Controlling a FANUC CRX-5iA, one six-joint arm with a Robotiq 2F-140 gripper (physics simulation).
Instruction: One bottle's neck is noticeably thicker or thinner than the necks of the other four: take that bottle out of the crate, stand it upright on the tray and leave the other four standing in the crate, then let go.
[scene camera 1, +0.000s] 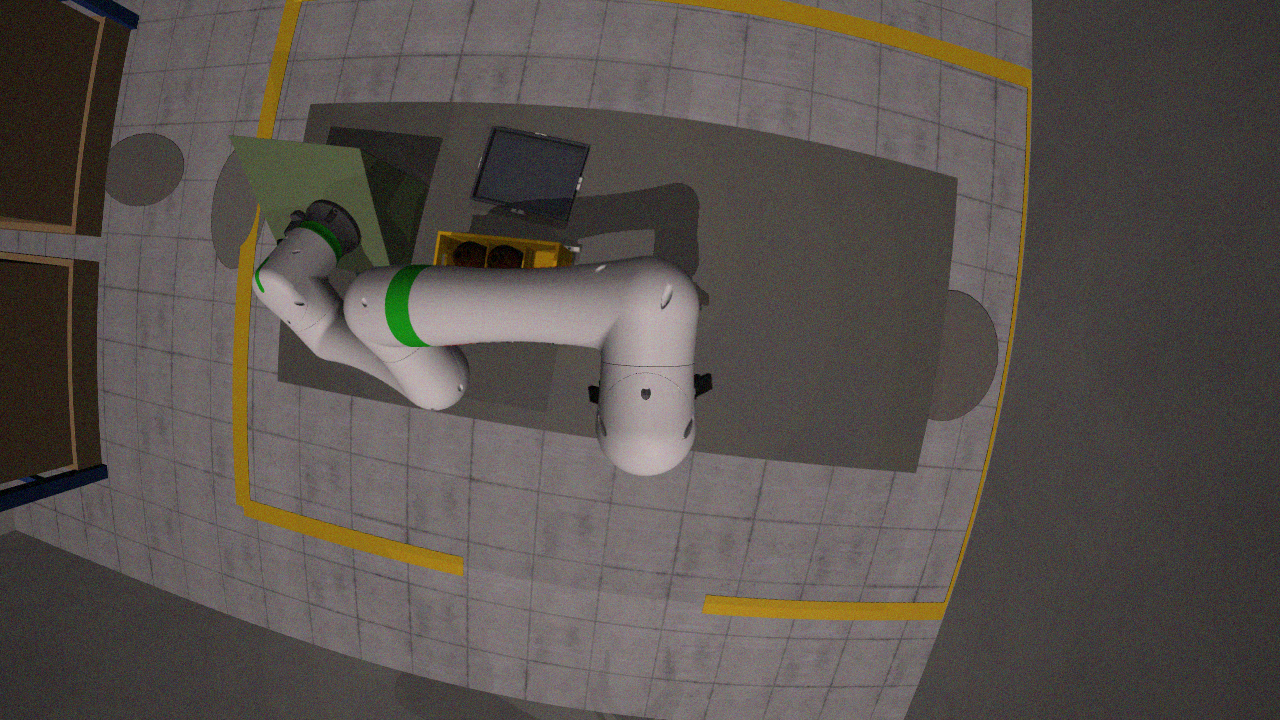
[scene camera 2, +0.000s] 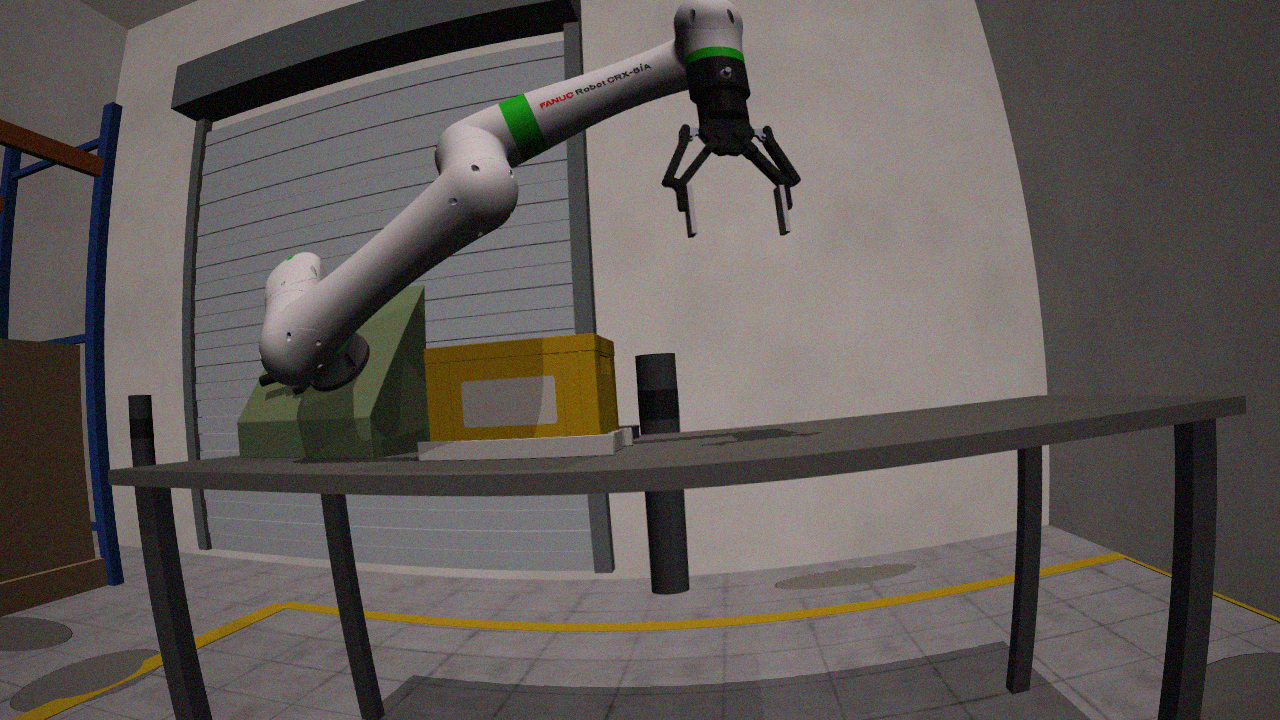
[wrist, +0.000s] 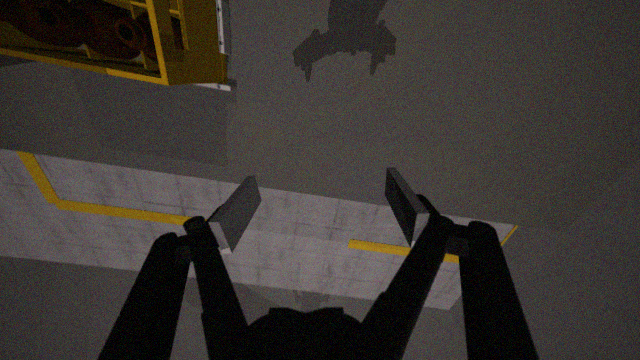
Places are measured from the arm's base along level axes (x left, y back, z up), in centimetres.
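Pixels of known places: gripper, fingertip midpoint: (scene camera 2: 740, 234) (wrist: 320, 185); arm's base at its link origin: (scene camera 1: 334, 225) (scene camera 2: 338, 364).
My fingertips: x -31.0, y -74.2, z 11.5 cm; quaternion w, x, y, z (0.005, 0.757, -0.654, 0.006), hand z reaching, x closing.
For each thing: its middle in the pictures, then the offset to it from my fingertips. "spot": a spot on its surface instead. Level surfaces: height alone.
- yellow crate at the middle of its body: (scene camera 2: 523, 399) (scene camera 1: 501, 282) dz -20.5, dx +18.0, dy +34.1 cm
- dark tray at a spot on its surface: (scene camera 1: 532, 170) spot: dz -28.7, dx +46.2, dy +30.5 cm
- grey table at its surface level: dz -29.2 cm
My gripper (scene camera 2: 737, 234) (wrist: 320, 185) is open and empty, high above the table and well to the right of the crate in scene camera 2. In scene camera 1 the arm hides its fingertips. The yellow crate (scene camera 1: 565, 242) (scene camera 2: 581, 385) (wrist: 200, 60) stands near the arm's base. Dark red-brown bottles show inside it: one bottle (scene camera 1: 506, 256) and another bottle (scene camera 1: 469, 252) in scene camera 1, and some in the wrist view, where one bottle (wrist: 125, 32) shows its round mouth. Neck widths cannot be compared. The dark tray (scene camera 1: 532, 170) lies beside the crate.
The crate stands on a pale low base (scene camera 2: 519, 447) (wrist: 224, 30) on the grey table (scene camera 1: 805, 295) (scene camera 2: 895, 429). The green pedestal (scene camera 1: 313, 170) (scene camera 2: 393, 385) carries the arm. In scene camera 1 the forearm passes over part of the crate. A dark post (scene camera 2: 657, 394) stands behind the table.
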